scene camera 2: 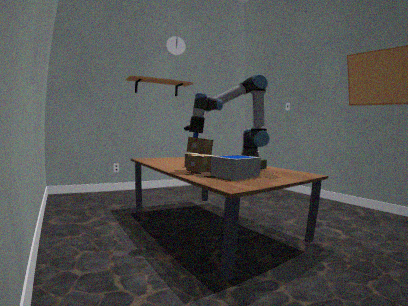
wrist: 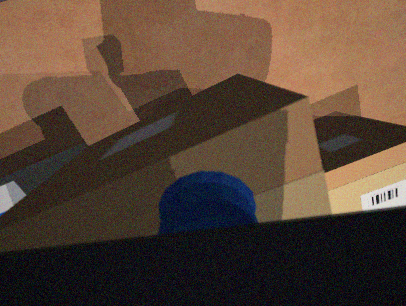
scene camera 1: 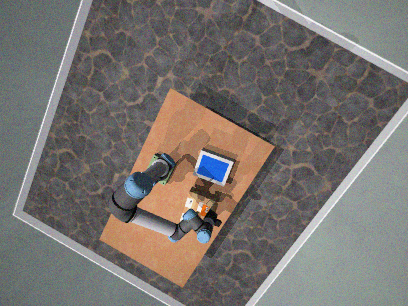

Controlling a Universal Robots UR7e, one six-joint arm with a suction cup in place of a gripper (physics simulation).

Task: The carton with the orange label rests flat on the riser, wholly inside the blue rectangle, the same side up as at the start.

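Frame: origin at the arm's base, x right, y ahead, z up, level; centimetres.
Seen in the pictures: hand at its tool point: (scene camera 2: pixel 194 139) (wrist: pixel 207 186).
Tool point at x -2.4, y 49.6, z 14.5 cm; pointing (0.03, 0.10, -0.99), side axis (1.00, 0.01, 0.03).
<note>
A point is followed by its place in that frame.
The carton with the orange label (scene camera 1: pixel 204 209) {z 15.3, x -2.0, y 43.7 cm} (scene camera 2: pixel 200 145) {z 11.0, x -11.0, y 49.7 cm} (wrist: pixel 235 160) {z 16.0, x -1.4, y 51.3 cm} hangs under my suction cup (scene camera 2: pixel 195 135) (wrist: pixel 207 202), which touches its top. In scene camera 2 it looks about level, above the other cartons; I cannot tell the gap below it. The orange label does not show in the wrist view. The riser (scene camera 1: pixel 210 178) {z 4.8, x -20.1, y 35.6 cm} (scene camera 2: pixel 234 169) {z -0.8, x -39.2, y 42.5 cm} is a grey box with a white rim and the blue rectangle (scene camera 1: pixel 213 167) {z 4.9, x -28.4, y 32.7 cm} (scene camera 2: pixel 239 157) {z 4.9, x -31.0, y 33.3 cm} on top. The held carton is beside it, not over it. The riser's corner (wrist: pixel 11 194) {z 4.9, x -21.7, y 45.9 cm} shows at the wrist view's left edge.
Other cartons (scene camera 1: pixel 189 202) (scene camera 2: pixel 198 163) stand on the wooden table (scene camera 1: pixel 150 250) {z -7.1, x 73.3, y 30.6 cm} (scene camera 2: pixel 290 178) {z -7.1, x -50.3, y 6.2 cm} beside the riser, below the held carton. One carton with a barcode label (wrist: pixel 382 196) {z 2.9, x 18.7, y 37.8 cm} shows at the wrist view's lower right. A green base plate (scene camera 1: pixel 167 179) {z 0.0, x 2.2, y 8.8 cm} lies by the arm's base.
</note>
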